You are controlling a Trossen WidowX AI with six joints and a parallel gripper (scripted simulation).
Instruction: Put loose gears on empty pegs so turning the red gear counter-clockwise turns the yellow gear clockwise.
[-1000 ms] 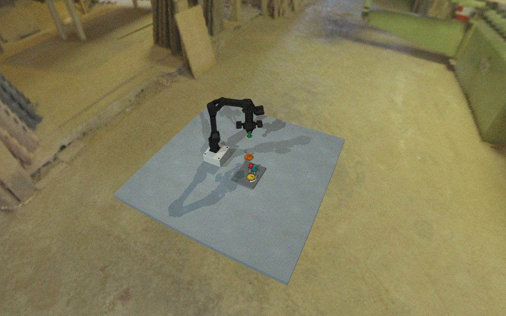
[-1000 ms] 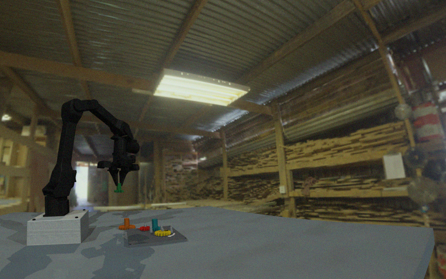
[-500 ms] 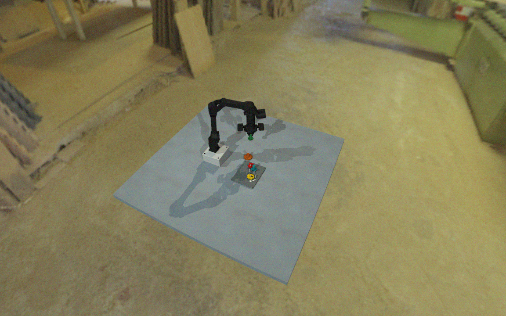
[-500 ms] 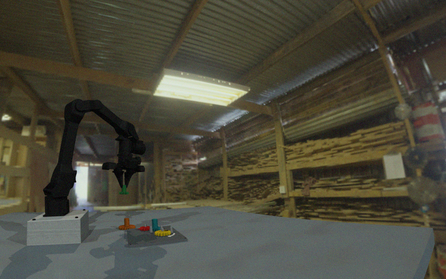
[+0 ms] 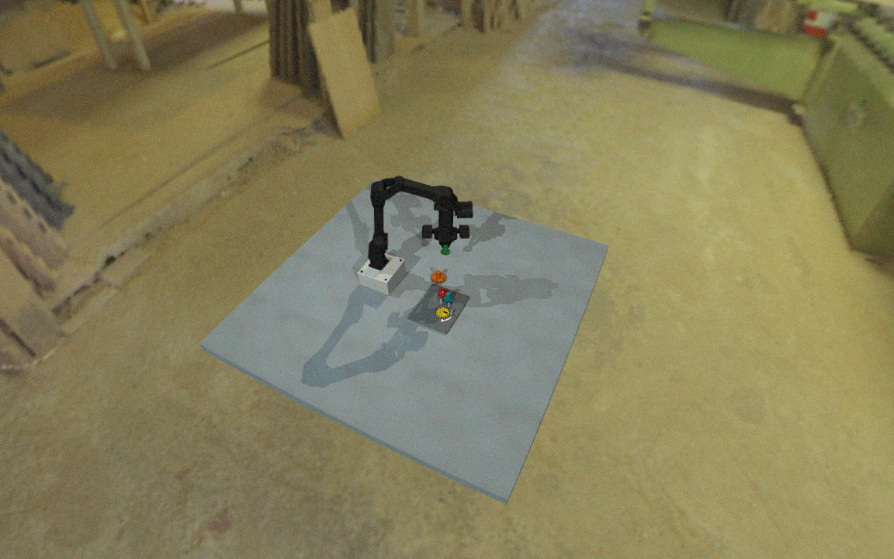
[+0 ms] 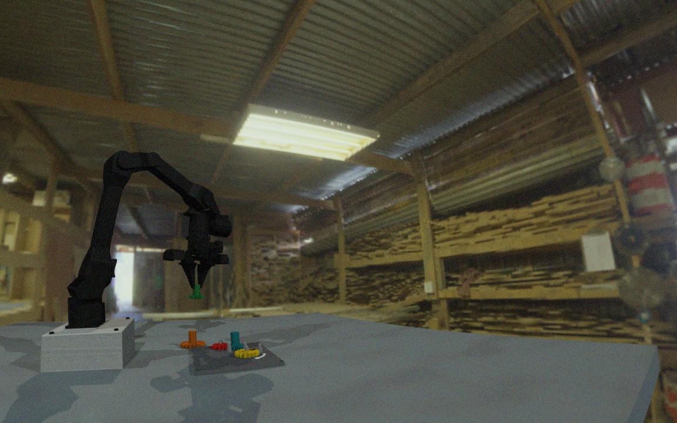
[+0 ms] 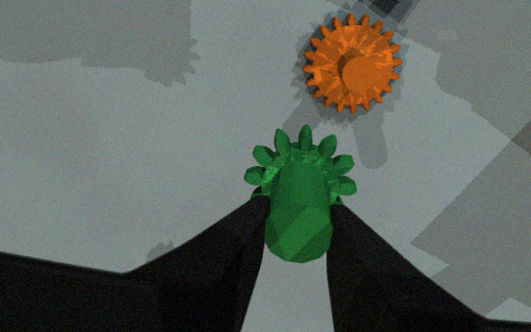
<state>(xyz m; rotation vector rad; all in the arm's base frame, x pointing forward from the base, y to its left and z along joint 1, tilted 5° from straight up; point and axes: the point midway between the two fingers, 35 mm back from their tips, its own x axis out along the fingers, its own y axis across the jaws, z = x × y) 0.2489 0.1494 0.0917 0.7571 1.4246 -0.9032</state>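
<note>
Right now the teal gear is 140 mm to the right of my gripper tip, 130 mm below it and 90 mm ahead of it. Round my gripper tip: red gear: 140 mm below, 120 mm to the right, 50 mm ahead; green gear: 10 mm below; orange gear: 140 mm below, 40 mm to the right, 10 mm behind.
</note>
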